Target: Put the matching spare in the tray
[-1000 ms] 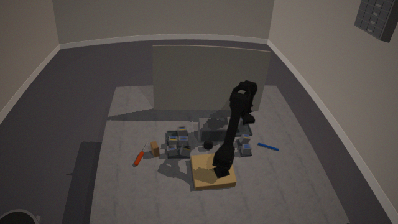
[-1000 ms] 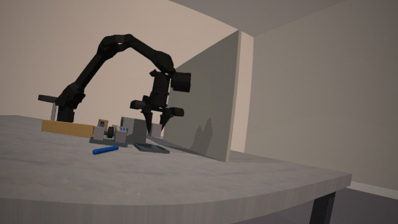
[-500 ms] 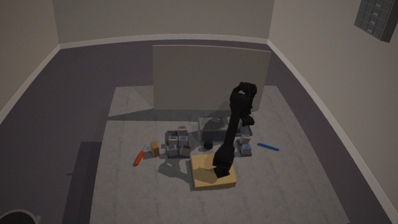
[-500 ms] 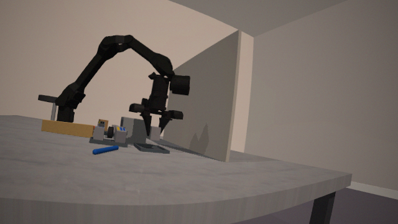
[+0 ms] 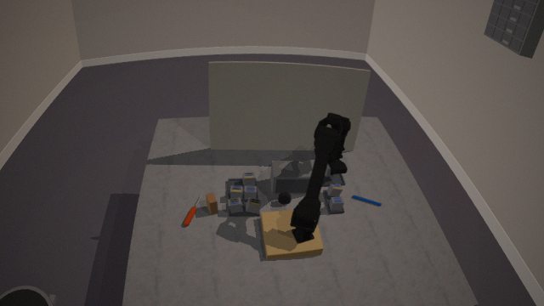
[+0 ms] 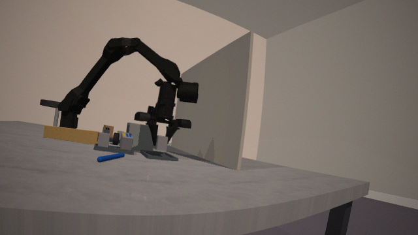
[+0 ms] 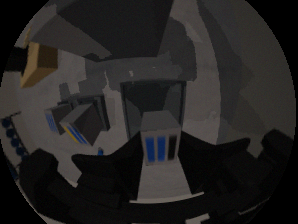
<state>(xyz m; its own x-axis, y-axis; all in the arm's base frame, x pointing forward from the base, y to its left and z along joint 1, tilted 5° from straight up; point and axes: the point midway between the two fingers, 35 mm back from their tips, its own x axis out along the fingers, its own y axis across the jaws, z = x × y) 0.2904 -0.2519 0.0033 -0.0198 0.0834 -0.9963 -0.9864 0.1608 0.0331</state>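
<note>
Now: gripper tip 2 cm below the grey spare unit. From my gripper tip the other things lie so: dark tray: 3 cm below; grey mounted unit: 20 cm to the left, 2 cm above; blue pen: 19 cm behind, 10 cm to the right, 3 cm below.
</note>
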